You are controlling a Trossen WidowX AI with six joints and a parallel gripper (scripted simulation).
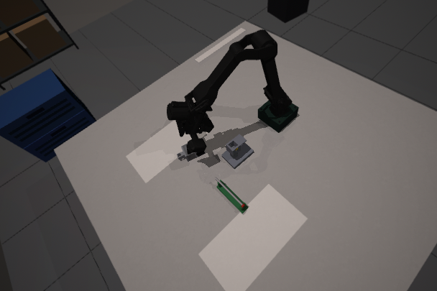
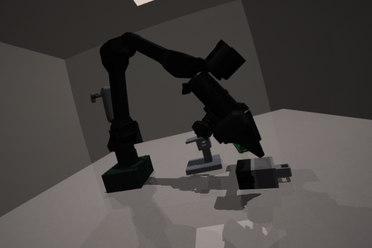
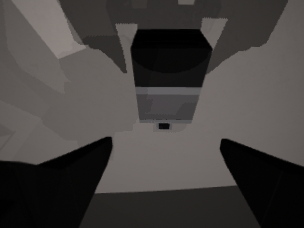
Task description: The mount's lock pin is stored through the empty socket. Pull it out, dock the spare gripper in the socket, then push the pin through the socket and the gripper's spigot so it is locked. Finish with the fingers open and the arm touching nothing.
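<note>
The spare gripper is 1 cm behind my gripper tip and 6 cm below it. Also, from my gripper tip: green stand: 5 cm behind, 26 cm to the left, 6 cm below; grey mount: 16 cm behind, 12 cm to the left, 3 cm below.
</note>
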